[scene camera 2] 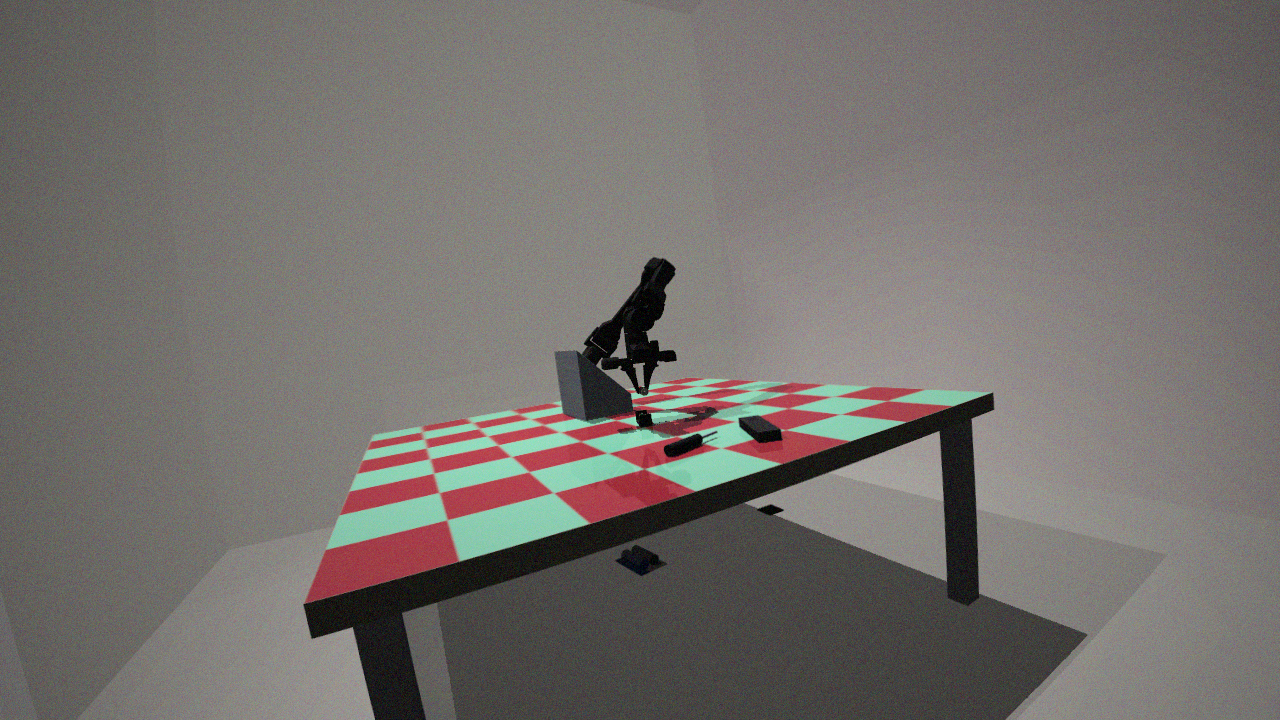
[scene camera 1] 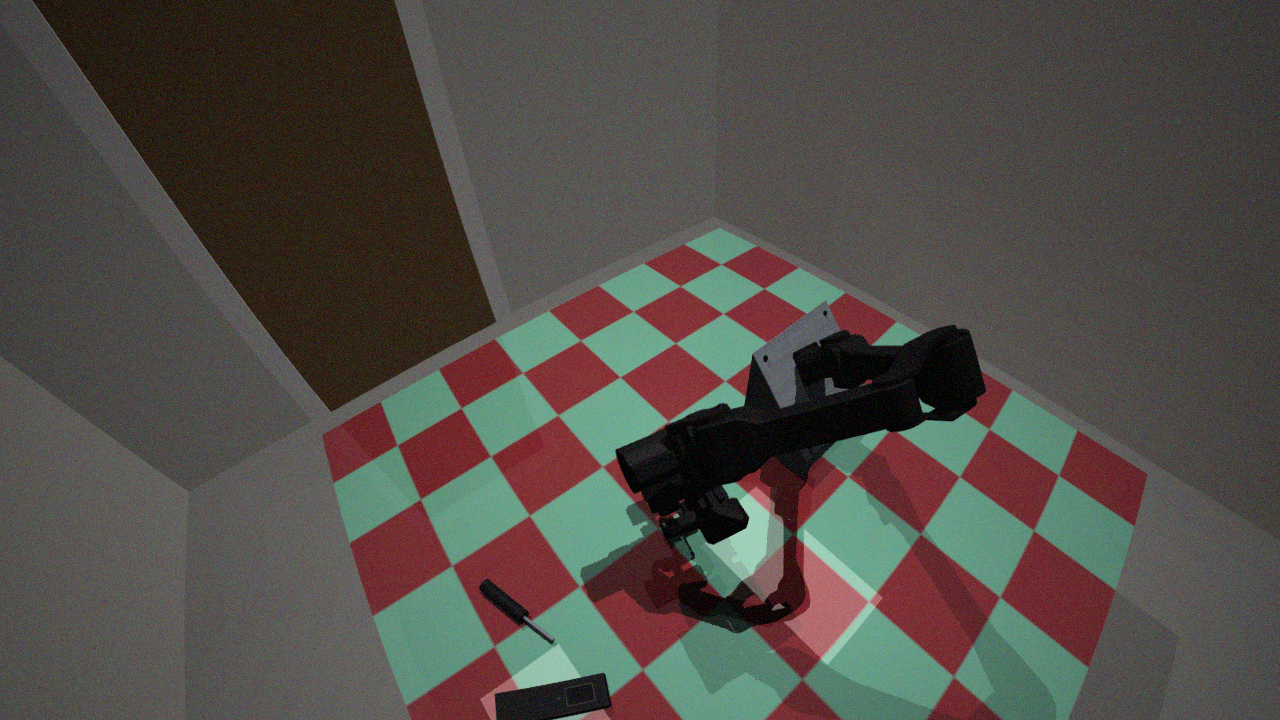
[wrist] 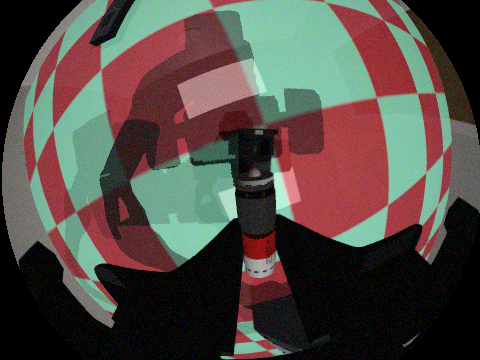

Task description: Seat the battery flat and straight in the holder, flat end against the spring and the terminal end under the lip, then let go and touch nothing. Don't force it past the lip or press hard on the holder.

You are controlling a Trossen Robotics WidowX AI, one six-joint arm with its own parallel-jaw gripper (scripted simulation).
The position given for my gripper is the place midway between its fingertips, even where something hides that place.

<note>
My gripper (scene camera 1: 695, 504) carries a battery (wrist: 255, 195). Further things: a black remote (scene camera 2: 762, 430) and a black screwdriver (scene camera 1: 505, 602).
My gripper also shows in scene camera 2 (scene camera 2: 642, 393) and in the wrist view (wrist: 256, 223).
</note>
